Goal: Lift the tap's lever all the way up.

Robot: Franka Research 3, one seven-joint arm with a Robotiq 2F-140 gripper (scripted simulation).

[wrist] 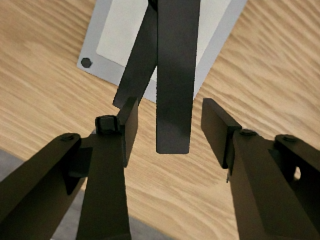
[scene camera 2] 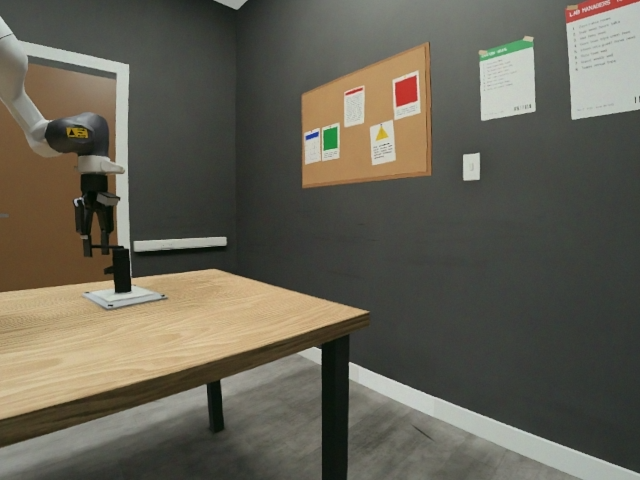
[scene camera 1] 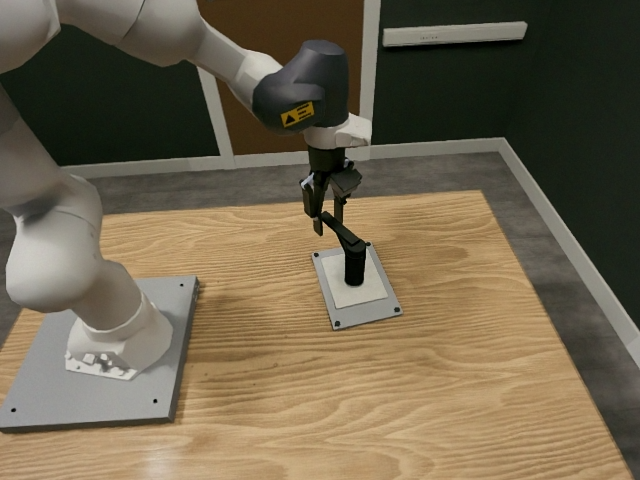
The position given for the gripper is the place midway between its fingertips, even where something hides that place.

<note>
In view: the gripper (scene camera 1: 328, 226) and a tap (scene camera 1: 353, 281).
The gripper is seen too in the wrist view (wrist: 169, 112) and in scene camera 2 (scene camera 2: 96, 255). The tap is seen too in the wrist view (wrist: 130, 40) and in scene camera 2 (scene camera 2: 121, 270).
</note>
